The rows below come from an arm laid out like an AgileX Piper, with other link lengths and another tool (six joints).
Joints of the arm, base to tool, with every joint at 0 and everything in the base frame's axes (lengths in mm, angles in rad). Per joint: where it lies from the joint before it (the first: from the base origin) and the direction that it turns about. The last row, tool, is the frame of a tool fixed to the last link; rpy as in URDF.
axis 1: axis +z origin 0 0 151.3
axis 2: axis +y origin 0 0 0
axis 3: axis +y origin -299.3 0 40.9
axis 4: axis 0.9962 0 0.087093 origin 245.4 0 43.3
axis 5: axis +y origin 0 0 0
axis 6: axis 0.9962 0 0.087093 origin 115.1 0 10.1
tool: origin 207.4 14 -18 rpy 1.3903 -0.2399 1.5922
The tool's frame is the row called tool.
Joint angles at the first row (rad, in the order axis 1, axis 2, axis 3, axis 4, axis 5, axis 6):
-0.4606 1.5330 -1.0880 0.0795 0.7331 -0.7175
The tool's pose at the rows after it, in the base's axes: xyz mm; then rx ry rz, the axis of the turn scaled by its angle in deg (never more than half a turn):
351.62, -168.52, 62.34, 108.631, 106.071, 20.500
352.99, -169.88, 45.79, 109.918, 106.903, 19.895
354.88, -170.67, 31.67, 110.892, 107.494, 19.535
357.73, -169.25, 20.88, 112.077, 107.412, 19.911
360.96, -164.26, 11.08, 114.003, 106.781, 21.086
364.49, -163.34, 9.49, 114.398, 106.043, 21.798
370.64, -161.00, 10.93, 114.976, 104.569, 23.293
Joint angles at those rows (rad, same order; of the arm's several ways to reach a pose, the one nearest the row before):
-0.4627 1.5978 -1.0880 0.0832 0.7020 -0.7247
-0.4637 1.6456 -1.0880 0.0839 0.6809 -0.7248
-0.4637 1.6868 -1.0880 0.0865 0.6593 -0.7256
-0.4637 1.7186 -1.0880 0.0997 0.6404 -0.7256
-0.4637 1.7470 -1.0880 0.1285 0.6264 -0.7257
-0.4637 1.7538 -1.0880 0.1413 0.6148 -0.7256
-0.4637 1.7552 -1.0902 0.1660 0.6036 -0.7256

